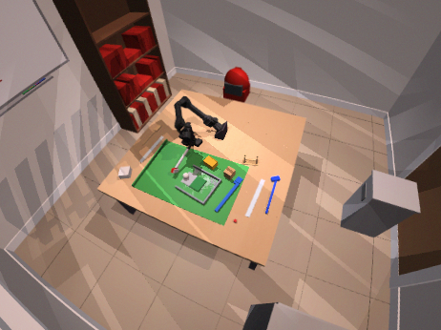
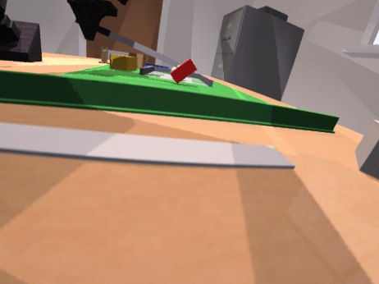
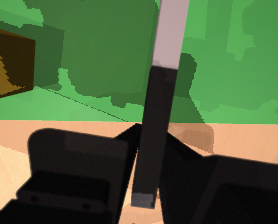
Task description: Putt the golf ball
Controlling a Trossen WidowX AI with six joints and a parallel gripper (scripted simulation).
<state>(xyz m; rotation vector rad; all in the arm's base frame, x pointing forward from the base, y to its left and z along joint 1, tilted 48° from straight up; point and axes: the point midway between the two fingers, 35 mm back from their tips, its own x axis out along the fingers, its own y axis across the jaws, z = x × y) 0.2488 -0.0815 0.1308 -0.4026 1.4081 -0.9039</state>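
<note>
Right now the red putter is 12 cm ahead of my gripper tip and 3 cm to the right of it. Also, from my gripper tip: brown block (33 cm to the left, 15 cm ahead, 4 cm below); yellow block (17 cm to the left, 9 cm ahead, 5 cm below); white golf ball (24 cm ahead, 5 cm below, 3 cm to the left).
</note>
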